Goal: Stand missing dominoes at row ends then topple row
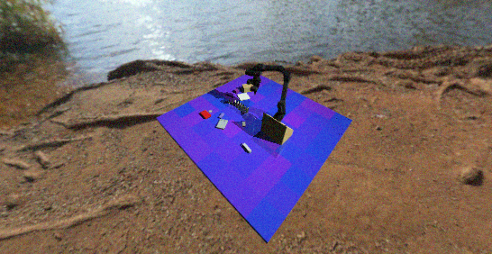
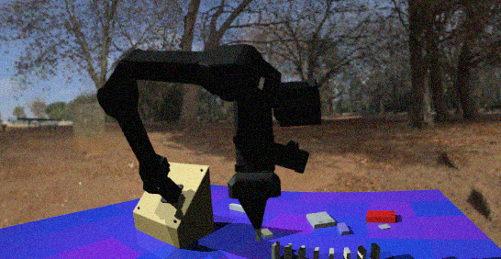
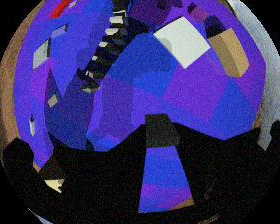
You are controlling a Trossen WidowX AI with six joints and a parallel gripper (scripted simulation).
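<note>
The flat grey block lies 6 cm ahead of my gripper tip, 40 cm to the left of it and 15 cm below it. Round my gripper tip: white plate (16 cm ahead, 4 cm to the right, 15 cm below); then purple piece (14 cm ahead, 33 cm to the left, 15 cm below); then tan box (21 cm ahead, 17 cm to the right, 12 cm below).
</note>
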